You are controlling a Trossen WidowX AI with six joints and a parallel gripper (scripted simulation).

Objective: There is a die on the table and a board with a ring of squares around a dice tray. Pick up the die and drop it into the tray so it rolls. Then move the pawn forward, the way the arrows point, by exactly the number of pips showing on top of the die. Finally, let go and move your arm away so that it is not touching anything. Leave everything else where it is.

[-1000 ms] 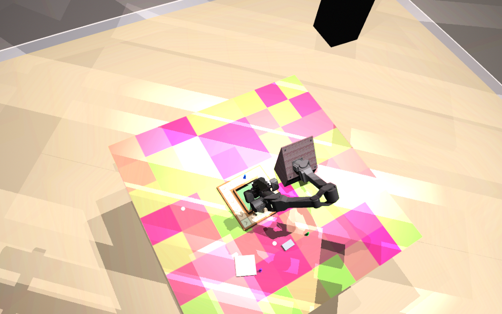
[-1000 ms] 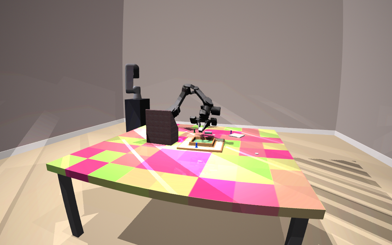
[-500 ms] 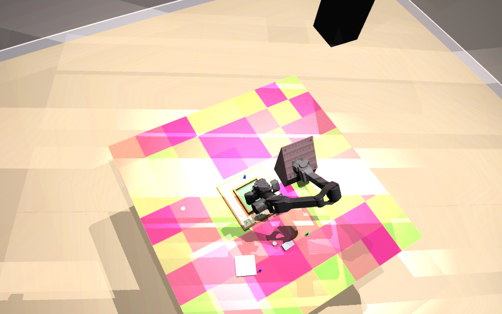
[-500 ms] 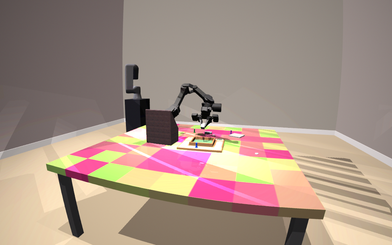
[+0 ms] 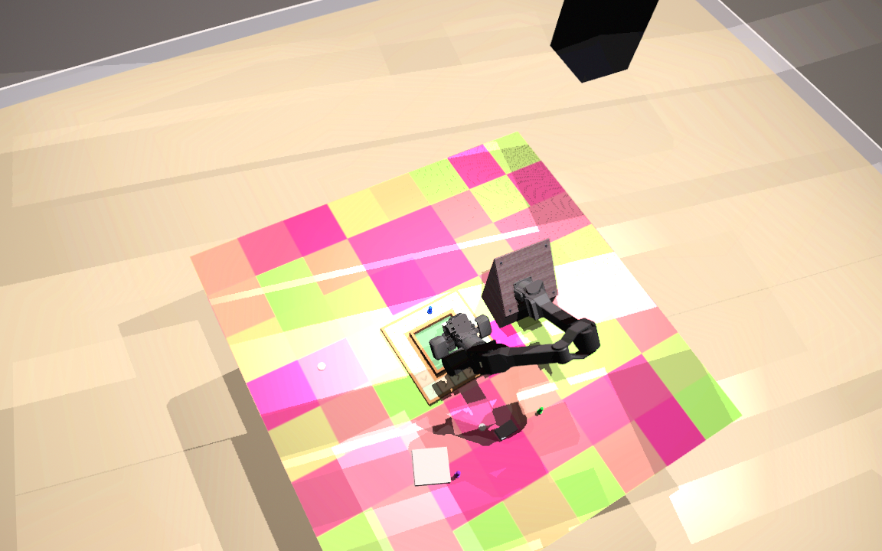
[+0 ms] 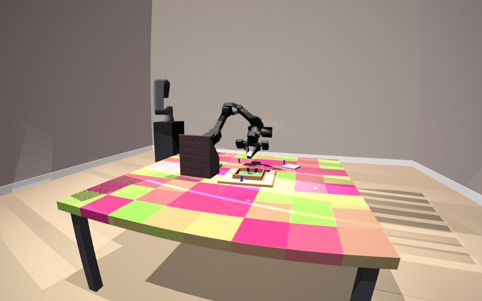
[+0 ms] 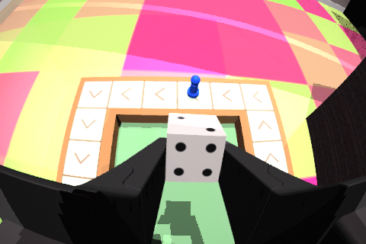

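Now: gripper tip 1 cm past the blue pawn, 11 cm to the left of it and 10 cm above it. Round my gripper tip: white card (21 cm ahead, 32 cm to the left, 12 cm below); green dice tray (12 cm below); green pin (16 cm behind, 32 cm to the left, 11 cm below).
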